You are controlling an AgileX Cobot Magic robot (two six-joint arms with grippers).
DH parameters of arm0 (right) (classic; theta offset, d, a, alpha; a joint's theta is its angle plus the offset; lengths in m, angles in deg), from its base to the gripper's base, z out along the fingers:
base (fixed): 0 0 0 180
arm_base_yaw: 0 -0.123 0 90
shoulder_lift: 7.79 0 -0.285 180
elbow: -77.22 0 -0.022 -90
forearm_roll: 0 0.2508 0 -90
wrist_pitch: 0 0 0.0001 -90
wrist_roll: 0 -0.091 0 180
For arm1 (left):
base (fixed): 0 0 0 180
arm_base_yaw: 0 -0.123 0 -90
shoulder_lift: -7.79 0 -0.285 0
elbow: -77.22 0 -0.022 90
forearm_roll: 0 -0.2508 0 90
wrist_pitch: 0 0 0.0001 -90
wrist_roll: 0 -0.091 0 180
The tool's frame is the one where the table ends.
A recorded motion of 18 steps. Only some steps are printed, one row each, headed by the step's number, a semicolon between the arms.
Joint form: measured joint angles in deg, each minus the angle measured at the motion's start. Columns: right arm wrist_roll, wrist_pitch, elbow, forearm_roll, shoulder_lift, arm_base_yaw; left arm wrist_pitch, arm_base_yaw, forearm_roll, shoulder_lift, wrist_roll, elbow.
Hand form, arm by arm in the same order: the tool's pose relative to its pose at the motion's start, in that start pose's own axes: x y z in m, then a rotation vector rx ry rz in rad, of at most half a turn. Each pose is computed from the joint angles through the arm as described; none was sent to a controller.
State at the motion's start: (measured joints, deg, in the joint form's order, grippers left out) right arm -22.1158 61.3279 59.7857 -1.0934 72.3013 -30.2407; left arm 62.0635 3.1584 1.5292 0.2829 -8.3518 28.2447
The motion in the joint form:
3: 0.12 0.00 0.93 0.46 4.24 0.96; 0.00 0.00 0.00 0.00 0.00 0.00
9: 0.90 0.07 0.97 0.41 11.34 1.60; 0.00 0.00 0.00 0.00 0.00 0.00
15: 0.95 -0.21 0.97 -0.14 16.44 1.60; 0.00 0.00 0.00 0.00 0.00 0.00
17: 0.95 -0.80 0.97 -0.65 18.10 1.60; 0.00 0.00 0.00 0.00 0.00 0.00
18: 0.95 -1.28 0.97 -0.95 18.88 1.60; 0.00 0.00 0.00 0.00 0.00 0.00
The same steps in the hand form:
3: -0.0096 0.0003 0.0179 0.0201 0.0545 0.0168; 0.0000 0.0000 0.0000 0.0000 0.0000 0.0000
9: -0.0165 0.0000 0.0548 0.0675 0.1697 0.0122; 0.0000 0.0000 0.0000 0.0000 0.0000 0.0000
15: -0.0187 0.0002 0.0818 0.1040 0.2458 0.0048; 0.0000 0.0000 0.0000 0.0000 0.0000 0.0000
17: -0.0198 -0.0001 0.0909 0.1170 0.2608 -0.0011; 0.0000 0.0000 0.0000 0.0000 0.0000 0.0000
18: -0.0205 -0.0002 0.0953 0.1225 0.2643 -0.0046; 0.0000 0.0000 0.0000 0.0000 0.0000 0.0000

